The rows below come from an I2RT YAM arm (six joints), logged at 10 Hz.
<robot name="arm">
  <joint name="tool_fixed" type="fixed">
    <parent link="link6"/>
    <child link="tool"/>
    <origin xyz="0 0 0" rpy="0 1.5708 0"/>
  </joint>
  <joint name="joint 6" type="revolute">
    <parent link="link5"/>
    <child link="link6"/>
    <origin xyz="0.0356 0 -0.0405"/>
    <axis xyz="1 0 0"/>
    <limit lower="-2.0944" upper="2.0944"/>
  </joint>
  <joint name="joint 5" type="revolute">
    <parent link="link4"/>
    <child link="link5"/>
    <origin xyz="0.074 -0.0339 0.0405"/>
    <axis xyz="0 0 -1"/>
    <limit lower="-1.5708" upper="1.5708"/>
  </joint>
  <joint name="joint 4" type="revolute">
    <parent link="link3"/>
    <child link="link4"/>
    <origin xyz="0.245 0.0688 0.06"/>
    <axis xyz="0 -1 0"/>
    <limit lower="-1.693" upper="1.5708"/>
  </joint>
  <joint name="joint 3" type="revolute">
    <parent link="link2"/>
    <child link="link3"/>
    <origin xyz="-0.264 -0.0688 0"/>
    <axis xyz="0 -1 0"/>
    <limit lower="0" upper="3.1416"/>
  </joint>
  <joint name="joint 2" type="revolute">
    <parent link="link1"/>
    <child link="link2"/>
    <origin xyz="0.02 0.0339 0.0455"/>
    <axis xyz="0 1 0"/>
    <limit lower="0" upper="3.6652"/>
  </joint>
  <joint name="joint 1" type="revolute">
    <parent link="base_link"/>
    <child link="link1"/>
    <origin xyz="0 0 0.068"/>
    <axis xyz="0 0 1"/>
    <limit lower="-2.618" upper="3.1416"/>
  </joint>
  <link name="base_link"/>
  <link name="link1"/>
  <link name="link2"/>
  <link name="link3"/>
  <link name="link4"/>
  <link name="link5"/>
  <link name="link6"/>
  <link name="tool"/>
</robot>
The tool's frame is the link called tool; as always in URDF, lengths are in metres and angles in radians.
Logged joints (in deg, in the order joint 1, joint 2, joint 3, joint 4, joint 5, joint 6), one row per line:
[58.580, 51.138, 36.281, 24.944, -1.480, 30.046]
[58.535, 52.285, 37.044, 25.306, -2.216, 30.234]
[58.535, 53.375, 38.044, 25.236, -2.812, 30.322]
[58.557, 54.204, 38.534, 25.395, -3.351, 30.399]
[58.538, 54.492, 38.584, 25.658, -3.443, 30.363]
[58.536, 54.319, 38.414, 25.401, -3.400, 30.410]
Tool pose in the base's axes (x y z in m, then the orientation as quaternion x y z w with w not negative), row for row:
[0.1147, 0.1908, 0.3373, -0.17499, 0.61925, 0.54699, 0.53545]
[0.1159, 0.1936, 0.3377, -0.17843, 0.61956, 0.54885, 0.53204]
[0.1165, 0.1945, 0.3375, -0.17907, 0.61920, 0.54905, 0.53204]
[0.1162, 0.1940, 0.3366, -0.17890, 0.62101, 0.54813, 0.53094]
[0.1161, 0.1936, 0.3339, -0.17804, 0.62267, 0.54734, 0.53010]
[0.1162, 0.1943, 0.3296, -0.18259, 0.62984, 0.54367, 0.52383]
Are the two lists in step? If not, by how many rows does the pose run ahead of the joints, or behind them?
The pose runs 2 rows ahead of the joints: the pose in row i belongs to the joints in row i + 2.
